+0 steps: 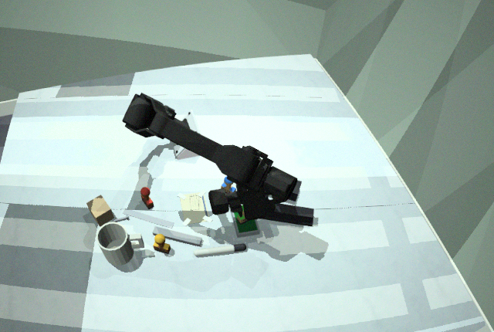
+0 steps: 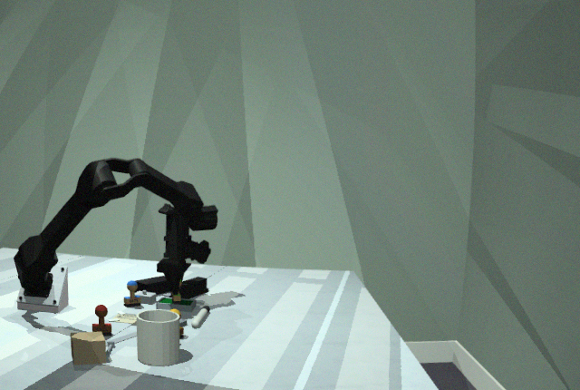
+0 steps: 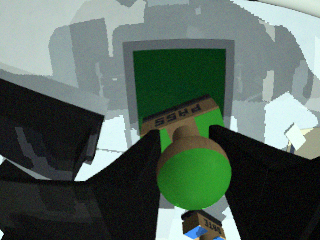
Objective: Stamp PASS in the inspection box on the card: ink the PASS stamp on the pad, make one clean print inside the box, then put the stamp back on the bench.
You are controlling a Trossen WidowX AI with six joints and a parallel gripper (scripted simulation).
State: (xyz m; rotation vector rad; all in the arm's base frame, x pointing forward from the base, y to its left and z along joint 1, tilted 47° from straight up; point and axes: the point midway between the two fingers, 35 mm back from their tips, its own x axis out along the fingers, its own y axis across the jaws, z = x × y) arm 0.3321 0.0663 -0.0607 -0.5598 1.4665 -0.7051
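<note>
Right now the green-knobbed PASS stamp is right at my gripper tip. The rest, counted from my gripper tip: marker 7 cm to the right, 7 cm ahead, 3 cm below; grey block 9 cm behind, 4 cm to the left, 2 cm below; ink pad 3 cm below.
</note>
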